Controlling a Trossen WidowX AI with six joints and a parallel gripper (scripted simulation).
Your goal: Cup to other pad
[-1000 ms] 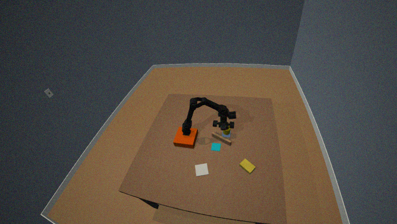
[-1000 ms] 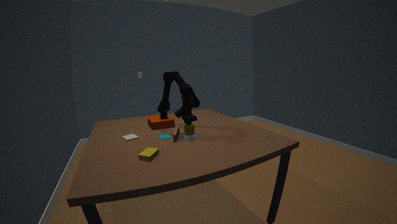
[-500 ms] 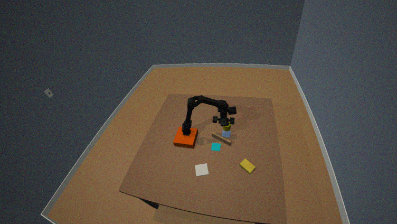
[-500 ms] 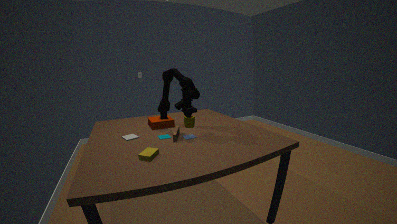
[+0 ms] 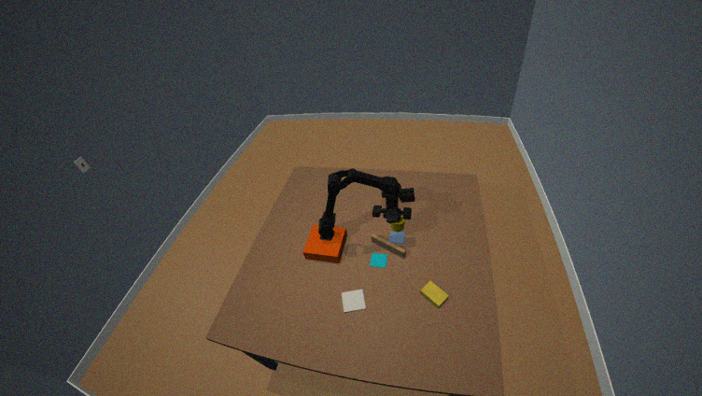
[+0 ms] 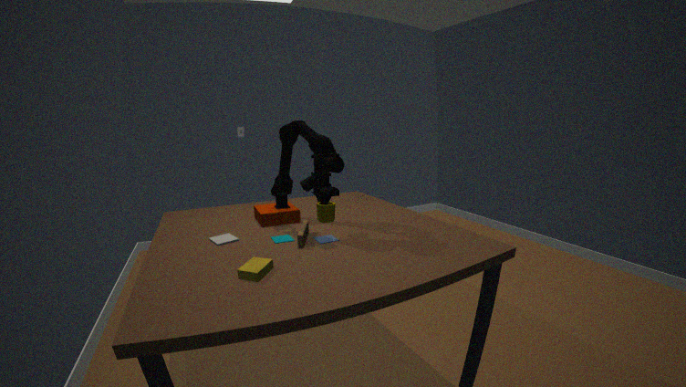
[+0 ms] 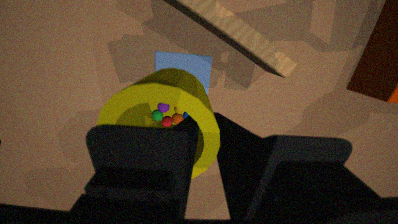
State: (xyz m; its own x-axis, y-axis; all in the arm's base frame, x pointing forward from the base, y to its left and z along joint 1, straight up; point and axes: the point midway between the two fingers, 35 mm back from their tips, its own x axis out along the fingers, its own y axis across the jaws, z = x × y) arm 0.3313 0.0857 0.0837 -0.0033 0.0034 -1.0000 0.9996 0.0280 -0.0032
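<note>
The cyan pad is 160 mm to the right of my gripper tip, 120 mm below it and 50 mm behind it. The rest, counted from my gripper tip: yellow block 320 mm to the right, 240 mm ahead, 100 mm below; cup 20 mm ahead; wooden bar 90 mm below, 80 mm to the right, 10 mm behind.
</note>
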